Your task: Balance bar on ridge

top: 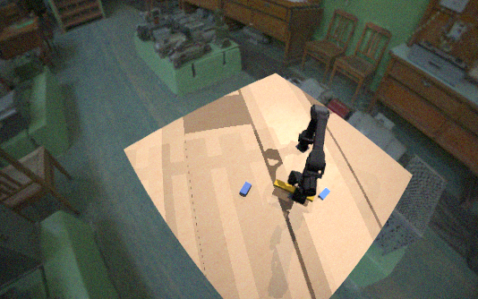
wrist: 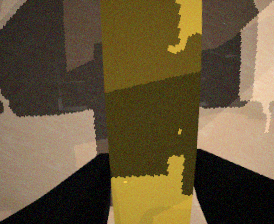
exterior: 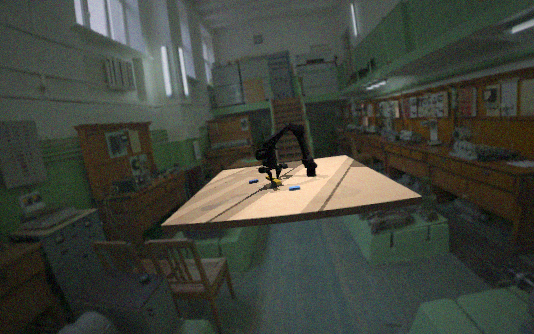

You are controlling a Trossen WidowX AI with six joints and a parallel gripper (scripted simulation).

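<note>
My gripper tip is 30 mm to the left of the bar and 10 mm short of it. From my gripper tip the other things lie so: ridge (30 mm to the right, 10 mm below, 10 mm ahead).
</note>
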